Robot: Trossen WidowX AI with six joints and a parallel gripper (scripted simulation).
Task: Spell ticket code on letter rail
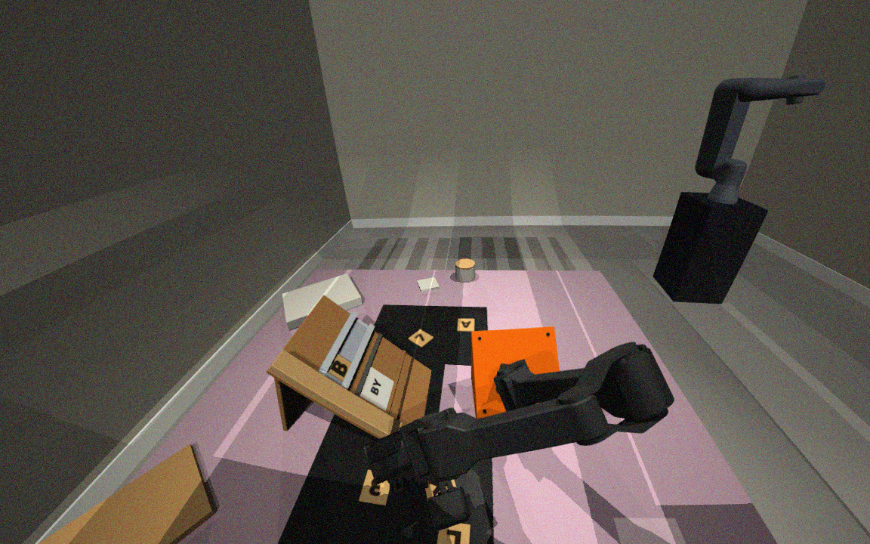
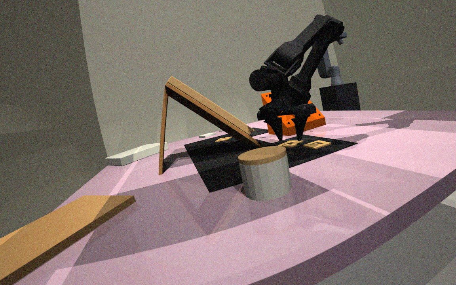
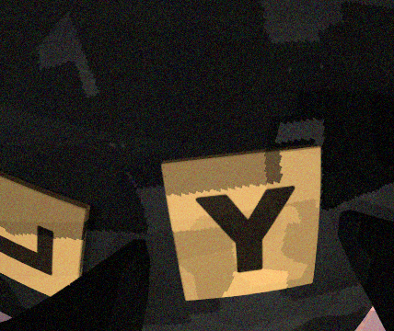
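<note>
Right now my gripper tip is 1 cm above the y tile. Also, from my gripper tip: black mat: 20 cm to the right, 7 cm ahead, 1 cm below; then l tile: 9 cm to the left, 4 cm behind, 1 cm below; then 3 tile: 12 cm ahead, 2 cm to the left, 1 cm below.
</note>
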